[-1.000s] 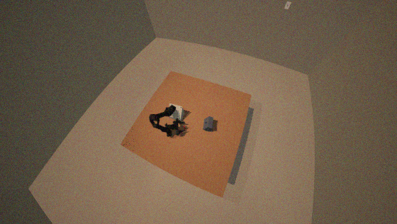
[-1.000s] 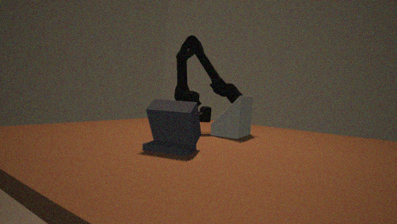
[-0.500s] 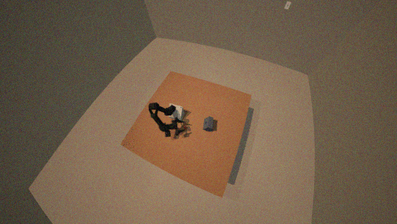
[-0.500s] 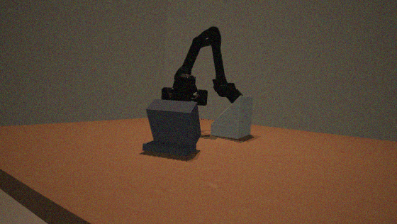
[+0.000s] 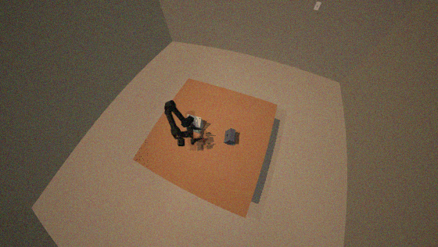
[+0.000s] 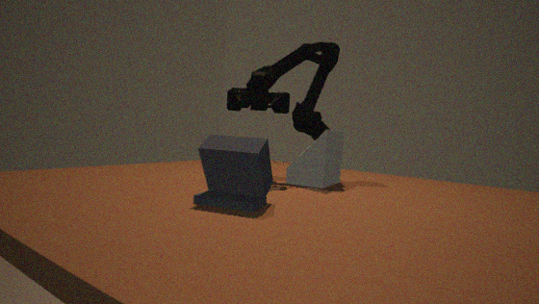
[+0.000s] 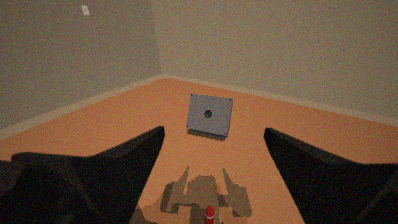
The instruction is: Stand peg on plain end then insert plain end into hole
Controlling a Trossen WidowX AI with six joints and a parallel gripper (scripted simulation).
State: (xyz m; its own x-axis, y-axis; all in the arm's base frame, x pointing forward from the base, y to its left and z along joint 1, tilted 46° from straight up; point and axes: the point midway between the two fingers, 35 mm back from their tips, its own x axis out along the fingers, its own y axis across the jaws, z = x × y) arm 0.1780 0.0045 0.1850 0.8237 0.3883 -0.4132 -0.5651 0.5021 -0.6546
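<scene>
Now: the red peg 1 cm behind my gripper tip, 1 cm to the right of it and 17 cm below it. The rest, counted from my gripper tip: sloped panel: 21 cm ahead, 14 cm to the left, 15 cm below.
</scene>
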